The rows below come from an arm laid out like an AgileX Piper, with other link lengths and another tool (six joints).
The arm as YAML. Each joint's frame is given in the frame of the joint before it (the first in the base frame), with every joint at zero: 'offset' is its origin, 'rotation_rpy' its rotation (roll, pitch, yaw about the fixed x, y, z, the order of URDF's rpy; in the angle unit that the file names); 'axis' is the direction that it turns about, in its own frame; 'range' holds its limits. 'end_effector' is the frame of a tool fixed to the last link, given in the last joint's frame.
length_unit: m
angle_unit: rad
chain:
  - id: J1
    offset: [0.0, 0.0, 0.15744]
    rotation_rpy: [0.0, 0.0, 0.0]
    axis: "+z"
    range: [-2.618, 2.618]
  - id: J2
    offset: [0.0, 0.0, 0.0]
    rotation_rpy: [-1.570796, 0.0, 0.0]
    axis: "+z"
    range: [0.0, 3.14]
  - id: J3
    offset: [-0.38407, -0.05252, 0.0]
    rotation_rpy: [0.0, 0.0, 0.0]
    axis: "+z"
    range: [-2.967, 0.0]
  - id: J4
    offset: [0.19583, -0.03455, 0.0]
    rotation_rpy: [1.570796, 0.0, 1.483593]
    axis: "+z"
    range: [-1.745, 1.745]
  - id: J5
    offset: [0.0, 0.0, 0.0]
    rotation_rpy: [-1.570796, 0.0, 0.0]
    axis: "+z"
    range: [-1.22, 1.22]
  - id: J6
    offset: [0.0, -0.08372, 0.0]
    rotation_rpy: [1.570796, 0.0, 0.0]
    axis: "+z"
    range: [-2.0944, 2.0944]
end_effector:
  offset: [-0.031, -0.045, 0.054]
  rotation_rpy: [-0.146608, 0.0, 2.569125]
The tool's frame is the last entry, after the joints.
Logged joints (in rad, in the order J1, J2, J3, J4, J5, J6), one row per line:
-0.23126 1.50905 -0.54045 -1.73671 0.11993 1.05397
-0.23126 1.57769 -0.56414 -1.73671 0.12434 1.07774
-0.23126 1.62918 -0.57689 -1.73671 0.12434 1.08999
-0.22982 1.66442 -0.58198 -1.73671 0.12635 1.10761
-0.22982 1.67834 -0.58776 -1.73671 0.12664 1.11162
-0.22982 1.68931 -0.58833 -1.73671 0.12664 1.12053
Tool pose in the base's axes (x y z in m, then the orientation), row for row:
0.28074 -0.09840 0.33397 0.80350 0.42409 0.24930 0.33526
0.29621 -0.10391 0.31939 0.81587 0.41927 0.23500 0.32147
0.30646 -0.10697 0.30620 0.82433 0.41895 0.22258 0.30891
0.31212 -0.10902 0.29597 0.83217 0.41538 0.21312 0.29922
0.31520 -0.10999 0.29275 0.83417 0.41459 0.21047 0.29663
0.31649 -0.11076 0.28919 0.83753 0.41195 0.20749 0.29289
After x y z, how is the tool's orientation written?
As a quaternion, x y z w.
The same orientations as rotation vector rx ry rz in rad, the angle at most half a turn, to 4 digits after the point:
2.0962 1.1064 0.6504
2.1428 1.1012 0.6172
2.1785 1.1072 0.5882
2.2098 1.1030 0.5659
2.2180 1.1024 0.5596
2.2311 1.0974 0.5527

